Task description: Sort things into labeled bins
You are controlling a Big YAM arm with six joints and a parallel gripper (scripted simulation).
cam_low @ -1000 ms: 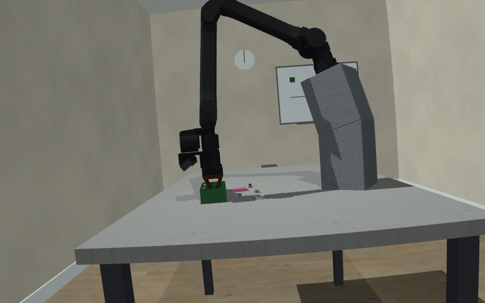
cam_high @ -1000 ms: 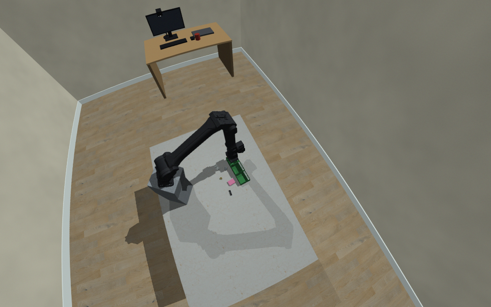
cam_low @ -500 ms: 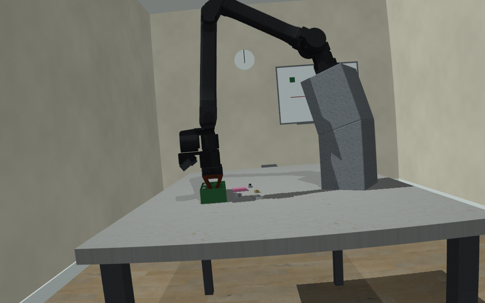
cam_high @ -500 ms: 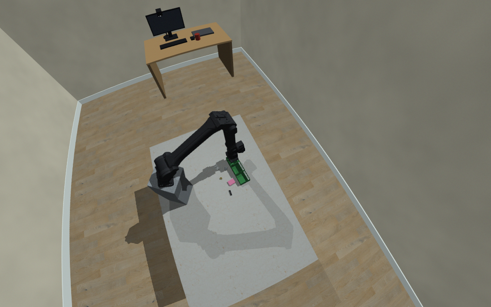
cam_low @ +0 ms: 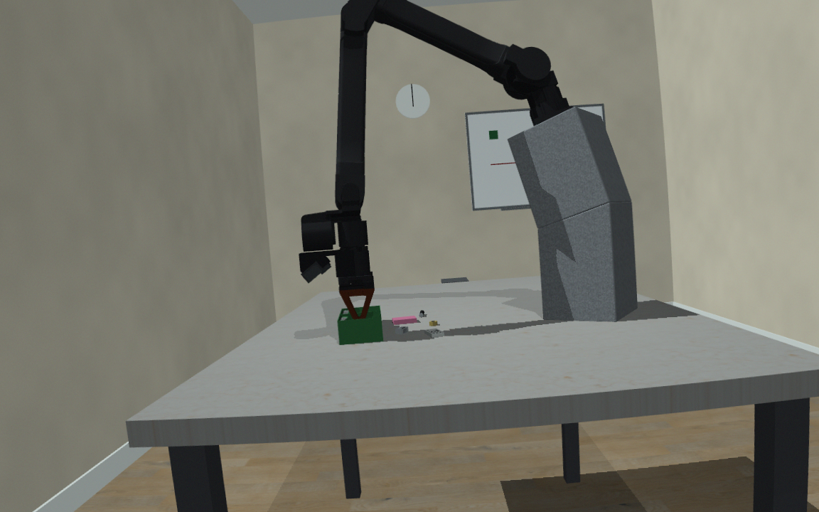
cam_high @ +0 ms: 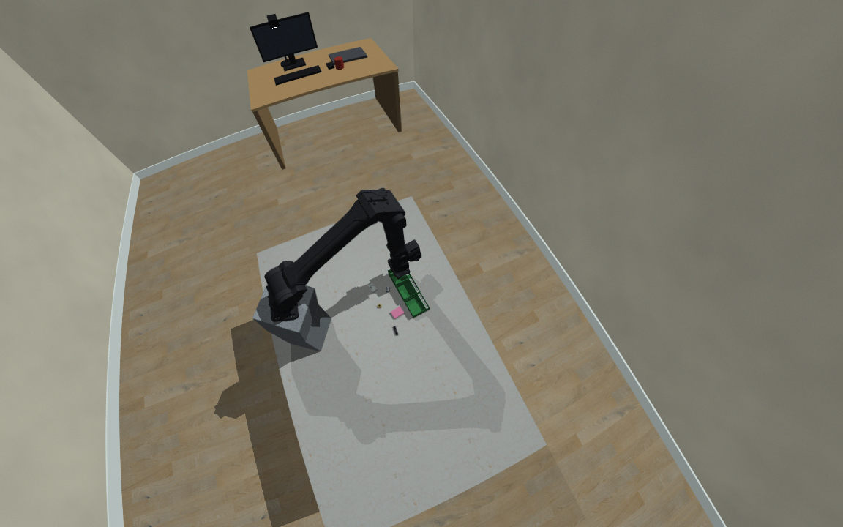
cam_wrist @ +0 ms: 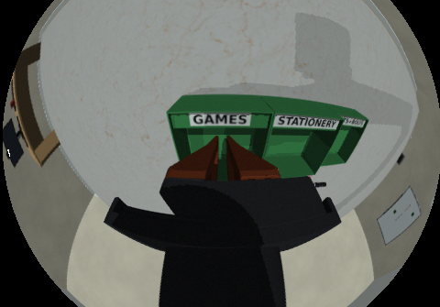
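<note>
Right now the brass nut is 13 cm behind my hand, 12 cm to the right of it and 3 cm below it. Also, from my hand: grey-white piece (7 cm behind, 5 cm to the right, 3 cm below); then pink eraser (5 cm behind, 17 cm to the right, 3 cm below); then white domino (14 cm behind, 1 cm to the right, 3 cm below).
</note>
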